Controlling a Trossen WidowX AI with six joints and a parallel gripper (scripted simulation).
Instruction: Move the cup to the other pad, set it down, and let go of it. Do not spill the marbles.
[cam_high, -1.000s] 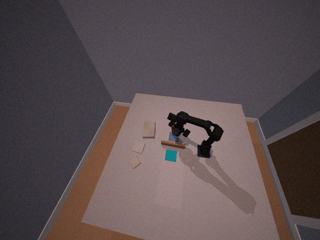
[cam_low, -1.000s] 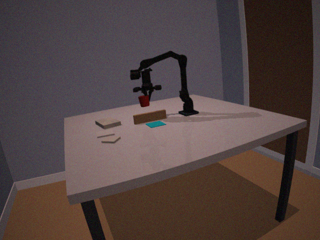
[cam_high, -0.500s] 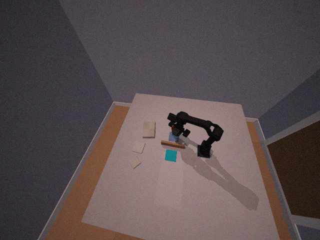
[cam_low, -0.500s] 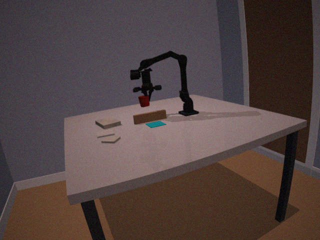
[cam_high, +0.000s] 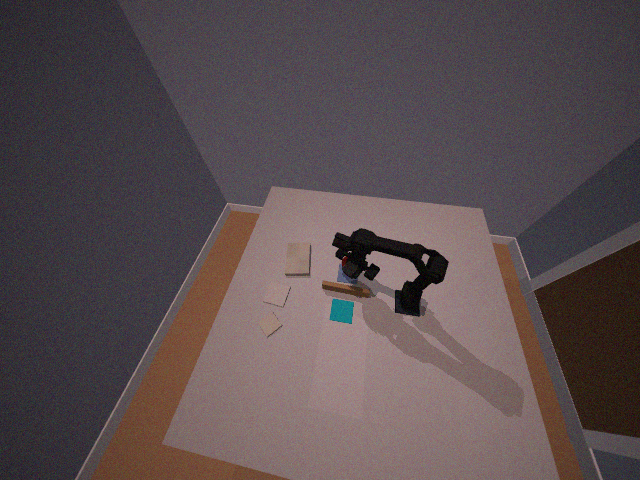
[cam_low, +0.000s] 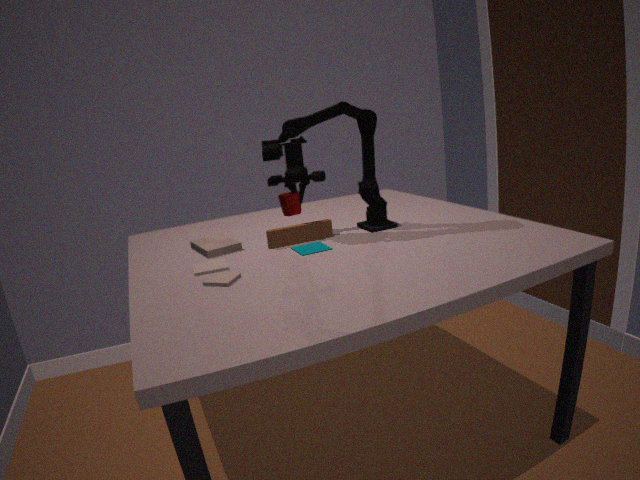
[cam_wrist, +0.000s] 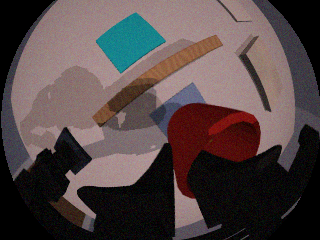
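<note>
My gripper tip is 4 cm short of the teal pad, 15 cm to the right of it and 12 cm above it. Round my gripper tip: wooden bar: 3 cm ahead, 6 cm to the left, 10 cm below; pale blue pad: 3 cm ahead, 4 cm to the right, 12 cm below; red cup: 3 cm ahead, 2 cm to the right.
</note>
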